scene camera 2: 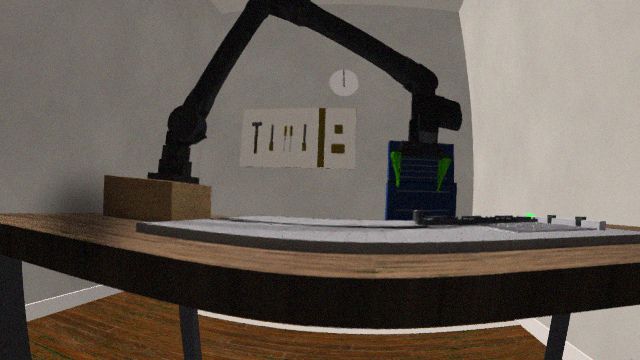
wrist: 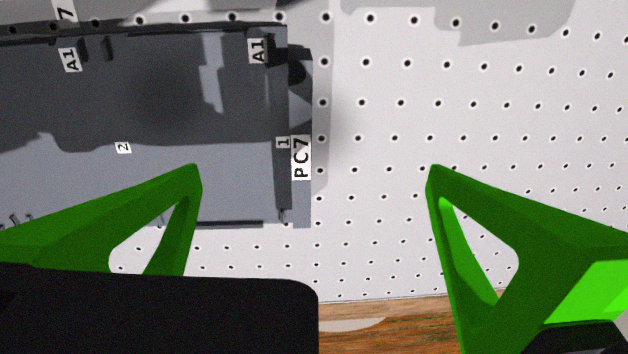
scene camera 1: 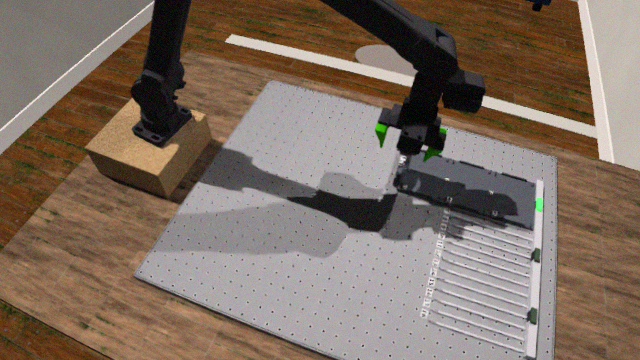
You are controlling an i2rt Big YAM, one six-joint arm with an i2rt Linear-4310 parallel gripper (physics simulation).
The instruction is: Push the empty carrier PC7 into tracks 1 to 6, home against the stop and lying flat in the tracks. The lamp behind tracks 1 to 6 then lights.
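Frame: origin at the arm's base, x right, y ahead, z up, level; millimetres.
Where they show: gripper, fingertip midpoint: (scene camera 2: 418, 189) (wrist: 313, 176); arm's base, link origin: (scene camera 2: 173, 181) (scene camera 1: 163, 124).
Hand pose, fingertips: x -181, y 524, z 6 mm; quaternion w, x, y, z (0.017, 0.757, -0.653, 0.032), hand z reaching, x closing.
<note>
Each offset is from my fingertips to the top centre of the thing. "*": to the spot under its first point. Level surfaces: height alone.
The dark grey carrier PC7 @[dz -48, dx -42, dy +157 mm] (scene camera 1: 470, 187) (wrist: 235, 175) lies flat over the tracks at the back right of the perforated board, its far end against the white stop bar @[* dz -63, dx +127, dy +346 mm] (scene camera 1: 535, 280). It also shows edge-on as a thin dark strip in scene camera 2. The lamp @[dz -57, dx -64, dy +320 mm] (scene camera 1: 539, 204) (scene camera 2: 530, 216) behind it is lit bright green. My gripper (scene camera 1: 411, 145) (scene camera 2: 419, 187) (wrist: 313, 176) is wide open and empty, above the carrier's near end. In the wrist view the PC7 label @[* dz -48, dx -21, dy +1 mm] (wrist: 301, 157) shows between the fingertips. The track bars under the carrier are hidden.
Bare tracks @[* dz -78, dx +175, dy +259 mm] (scene camera 1: 485, 285) with a row of number labels lie beside the carrier. Two dark lamps (scene camera 1: 536, 255) (scene camera 1: 532, 315) sit on the stop bar. The arm stands on a wooden block (scene camera 1: 150, 155) (scene camera 2: 150, 197) at the left of the perforated board @[dz -78 mm] (scene camera 1: 240, 280) (scene camera 2: 300, 237).
</note>
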